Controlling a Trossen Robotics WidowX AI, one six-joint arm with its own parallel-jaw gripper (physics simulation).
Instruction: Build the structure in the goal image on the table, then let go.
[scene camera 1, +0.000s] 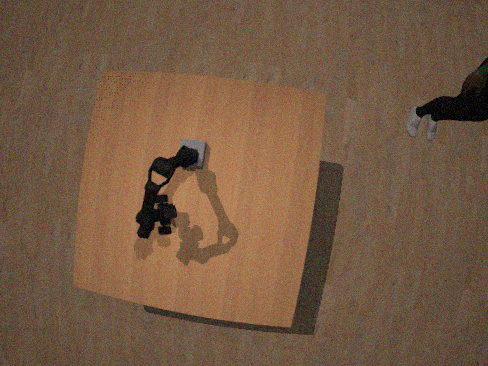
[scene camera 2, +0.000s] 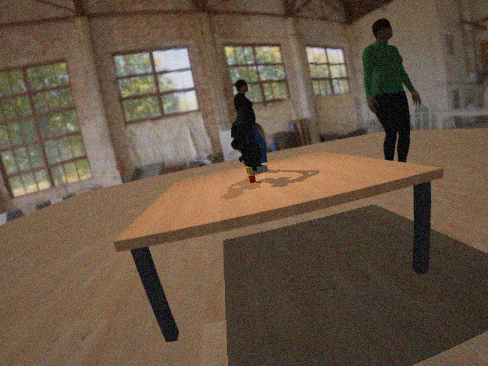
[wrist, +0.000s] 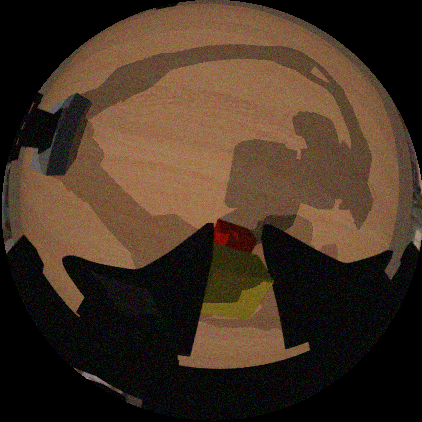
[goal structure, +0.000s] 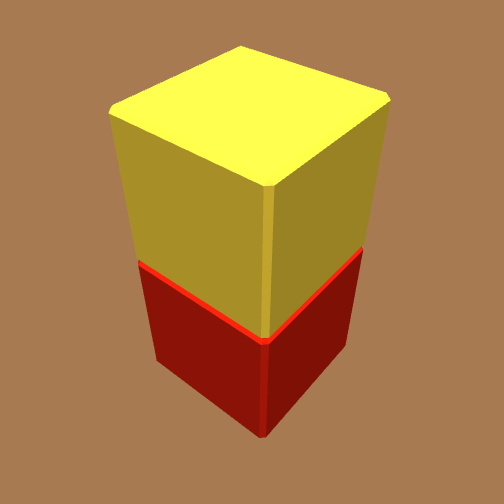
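Where they show: gripper, between the fingertips: (scene camera 2: 255, 171) (wrist: 238, 230); arm's base, origin of its link: (scene camera 1: 191, 156) (scene camera 2: 257, 165) (wrist: 48, 131).
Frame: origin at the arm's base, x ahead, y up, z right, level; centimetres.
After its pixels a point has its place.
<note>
A red cube (scene camera 2: 252, 179) {x 29.7, y -2.7, z 14.2 cm} (wrist: 233, 236) {x 28.1, y -1.0, z 12.4 cm} rests on the table (scene camera 1: 260, 200) {x 23.8, y -4.2, z -33.2 cm} (scene camera 2: 200, 210) {x 59.1, y -4.3, z 47.2 cm}. A yellow cube (scene camera 2: 249, 171) {x 29.2, y 2.0, z 14.9 cm} (wrist: 235, 280) {x 27.5, y 4.2, z 12.9 cm} is between the fingers of my gripper (scene camera 1: 164, 215) {x 27.9, y 1.2, z 11.2 cm} (scene camera 2: 251, 168) {x 27.9, y 1.2, z 11.2 cm} (wrist: 238, 230) {x 27.9, y 1.2, z 11.2 cm}, which is shut on it. In scene camera 2 the yellow cube is right above the red cube and slightly to its left; whether they touch I cannot tell. In the wrist view the red cube shows beyond the yellow one, between the fingertips, partly covered. Both cubes are hidden under the arm in scene camera 1.
The arm's grey base (scene camera 1: 201, 152) {x -1.4, y -0.1, z -5.3 cm} (wrist: 70, 135) {x 4.3, y -3.5, z 1.3 cm} stands on the table behind the cubes. Arm shadows lie across the tabletop. A person in green (scene camera 2: 385, 70) and another in dark clothes (scene camera 2: 244, 110) stand beyond the table.
</note>
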